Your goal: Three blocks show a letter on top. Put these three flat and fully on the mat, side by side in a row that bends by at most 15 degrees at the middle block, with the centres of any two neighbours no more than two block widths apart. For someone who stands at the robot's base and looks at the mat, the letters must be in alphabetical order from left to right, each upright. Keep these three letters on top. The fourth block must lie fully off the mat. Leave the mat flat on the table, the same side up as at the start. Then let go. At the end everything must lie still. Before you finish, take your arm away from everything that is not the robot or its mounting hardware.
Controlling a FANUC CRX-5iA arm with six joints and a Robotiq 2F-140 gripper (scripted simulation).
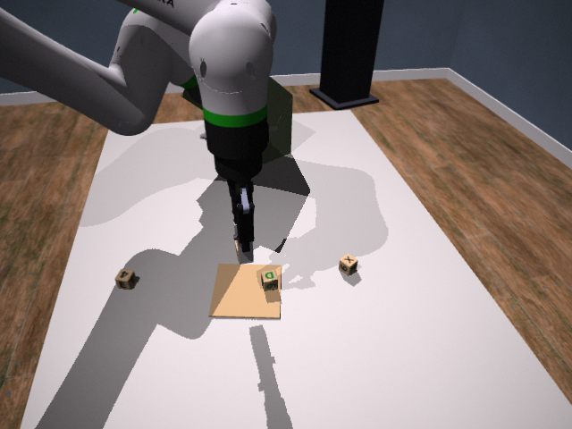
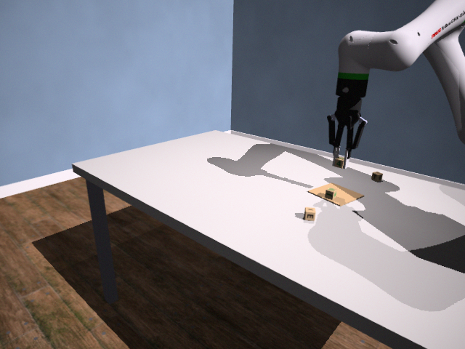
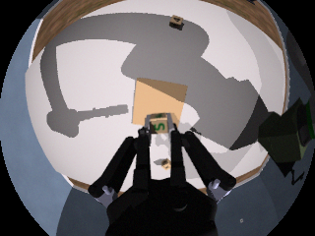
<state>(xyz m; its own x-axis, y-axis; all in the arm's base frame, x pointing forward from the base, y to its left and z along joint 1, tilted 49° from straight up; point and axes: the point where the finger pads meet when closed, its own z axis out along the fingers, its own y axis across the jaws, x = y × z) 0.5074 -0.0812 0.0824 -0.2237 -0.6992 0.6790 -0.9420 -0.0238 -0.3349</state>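
The mat is 14 cm below my hand.
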